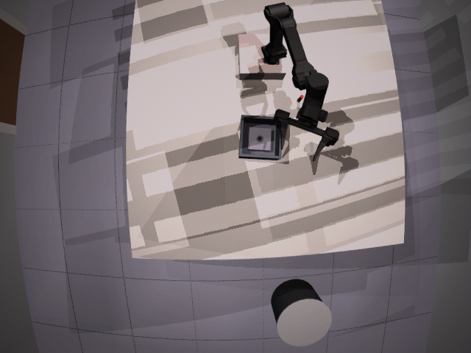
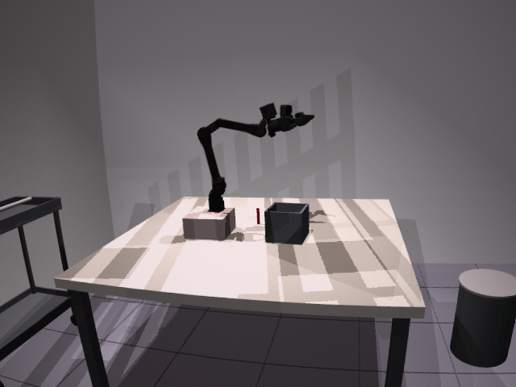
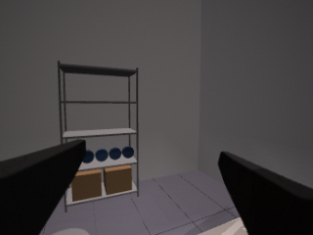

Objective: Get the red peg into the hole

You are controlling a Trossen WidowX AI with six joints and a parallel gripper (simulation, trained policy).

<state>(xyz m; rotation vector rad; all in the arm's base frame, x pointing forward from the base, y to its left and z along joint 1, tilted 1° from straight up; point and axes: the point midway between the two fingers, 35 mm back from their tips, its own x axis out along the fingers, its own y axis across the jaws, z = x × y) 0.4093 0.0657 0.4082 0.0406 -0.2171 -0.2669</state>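
My gripper tip is 48 cm above the red peg, 28 cm past it and 9 cm to the right of it. Round my gripper tip: pale plate: 47 cm below, 9 cm behind, 7 cm to the right.
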